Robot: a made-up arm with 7 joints. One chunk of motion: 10 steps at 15 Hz.
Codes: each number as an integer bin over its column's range. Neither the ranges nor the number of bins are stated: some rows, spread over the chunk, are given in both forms.
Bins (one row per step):
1: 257 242 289 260 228 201 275
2: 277 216 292 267 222 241 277
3: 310 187 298 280 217 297 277
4: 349 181 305 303 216 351 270
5: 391 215 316 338 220 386 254
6: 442 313 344 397 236 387 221
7: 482 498 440 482 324 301 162
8: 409 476 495 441 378 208 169
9: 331 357 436 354 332 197 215
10: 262 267 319 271 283 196 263
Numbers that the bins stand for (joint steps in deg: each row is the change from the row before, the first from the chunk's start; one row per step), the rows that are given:
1: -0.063 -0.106 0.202 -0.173 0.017 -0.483 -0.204
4: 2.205 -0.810 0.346 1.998 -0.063 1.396 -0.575
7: 5.485 2.850 1.561 11.036 0.656 0.770 -8.585
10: 0.060 0.183 0.472 0.383 0.383 -0.545 -1.094
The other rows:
2: 0.430 -0.406 0.229 0.181 -0.023 0.018 -0.055
3: 1.244 -0.741 0.283 0.837 -0.056 0.720 -0.055
5: 3.241 -0.418 0.445 3.765 -0.036 1.834 -1.761
6: 4.499 0.714 0.697 6.744 0.070 1.847 -4.209
8: 3.685 2.596 2.056 8.966 1.015 -0.395 -8.066
9: 1.762 1.222 1.525 4.573 0.709 -0.533 -4.654

